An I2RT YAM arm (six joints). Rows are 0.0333 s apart.
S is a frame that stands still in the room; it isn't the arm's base.
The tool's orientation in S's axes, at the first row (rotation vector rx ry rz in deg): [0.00 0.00 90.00]
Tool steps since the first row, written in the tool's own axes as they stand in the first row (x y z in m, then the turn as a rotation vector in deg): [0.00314 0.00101 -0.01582 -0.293 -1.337 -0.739]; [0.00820 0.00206 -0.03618 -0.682 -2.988 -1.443]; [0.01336 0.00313 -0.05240 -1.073 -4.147 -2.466]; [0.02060 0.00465 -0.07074 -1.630 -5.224 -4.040]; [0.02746 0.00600 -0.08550 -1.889 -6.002 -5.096]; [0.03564 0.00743 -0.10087 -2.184 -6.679 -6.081]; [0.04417 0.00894 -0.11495 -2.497 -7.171 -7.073]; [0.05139 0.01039 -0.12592 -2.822 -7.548 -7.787]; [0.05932 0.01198 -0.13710 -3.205 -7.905 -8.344]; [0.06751 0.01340 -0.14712 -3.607 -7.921 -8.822]
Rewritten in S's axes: [-0.00101 0.00314 -0.01582 1.337 -0.293 -0.739]; [-0.00206 0.00820 -0.03618 2.988 -0.682 -1.443]; [-0.00313 0.01336 -0.05240 4.147 -1.073 -2.466]; [-0.00465 0.02060 -0.07074 5.224 -1.630 -4.040]; [-0.00600 0.02746 -0.08550 6.002 -1.889 -5.096]; [-0.00743 0.03564 -0.10087 6.679 -2.184 -6.081]; [-0.00894 0.04417 -0.11495 7.171 -2.497 -7.073]; [-0.01039 0.05139 -0.12592 7.548 -2.822 -7.787]; [-0.01198 0.05932 -0.13710 7.905 -3.205 -8.344]; [-0.01340 0.06751 -0.14712 7.921 -3.607 -8.822]
